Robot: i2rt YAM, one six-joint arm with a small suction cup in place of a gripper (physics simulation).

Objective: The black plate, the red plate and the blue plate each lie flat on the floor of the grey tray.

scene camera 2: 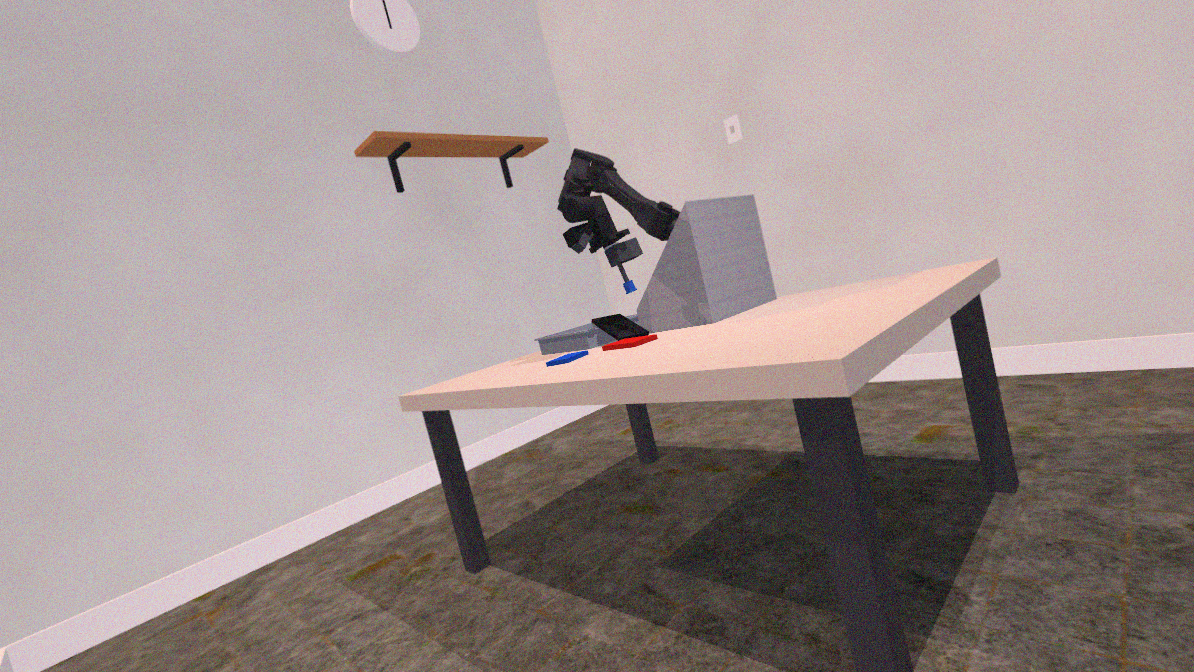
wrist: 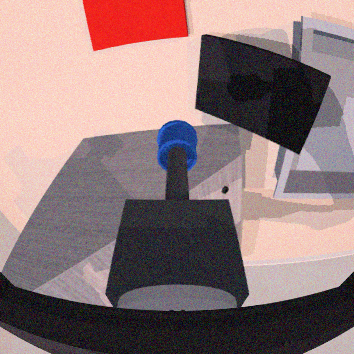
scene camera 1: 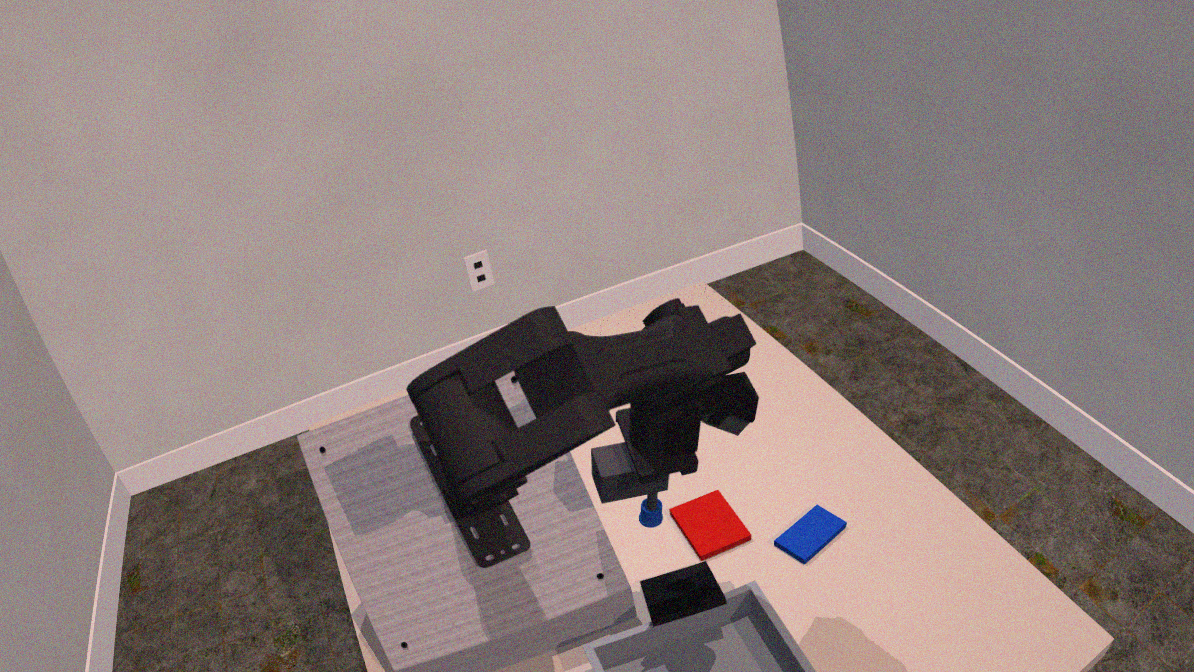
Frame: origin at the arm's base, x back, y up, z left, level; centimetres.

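Where they show: hand, tool point: (scene camera 2: 631, 291) (wrist: 176, 137) (scene camera 1: 650, 518); arm's base, link origin: (scene camera 2: 694, 243).
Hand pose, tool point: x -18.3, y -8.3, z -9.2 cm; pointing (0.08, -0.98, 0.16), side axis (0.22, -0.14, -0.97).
Each offset is from my tool point to the centre of the thing. Level surfaces: height alone.
The black plate {dy -8.1, dx +0.3, dz -7.0 cm} (scene camera 1: 683, 594) (scene camera 2: 619, 326) (wrist: 260, 90) is tilted, leaning on the near wall of the grey tray {dy -9.2, dx +5.2, dz -22.7 cm} (scene camera 1: 775, 627) (scene camera 2: 563, 343) (wrist: 320, 183), with its raised edge over the rim; where its low edge rests is hard to tell. The red plate {dy -11.2, dx -10.3, dz +4.2 cm} (scene camera 1: 711, 524) (scene camera 2: 630, 343) (wrist: 137, 25) lies flat on the table beside the black one, outside the tray. The blue plate {dy -11.2, dx -20.4, dz -6.7 cm} (scene camera 1: 810, 534) (scene camera 2: 567, 358) lies flat on the table beyond the red one; it does not show in the wrist view. My suction cup (scene camera 1: 650, 513) (scene camera 2: 630, 287) (wrist: 177, 145) is bare and hangs above the table, clear of all plates.
The arm is mounted on a tall grey block (scene camera 1: 375, 584) (scene camera 2: 735, 250) (wrist: 65, 200) that stands next to the tray and the black plate. The pale table {dy -11.7 cm} (scene camera 1: 960, 617) (scene camera 2: 751, 342) carries everything. A wooden shelf (scene camera 2: 451, 145) is on the wall.
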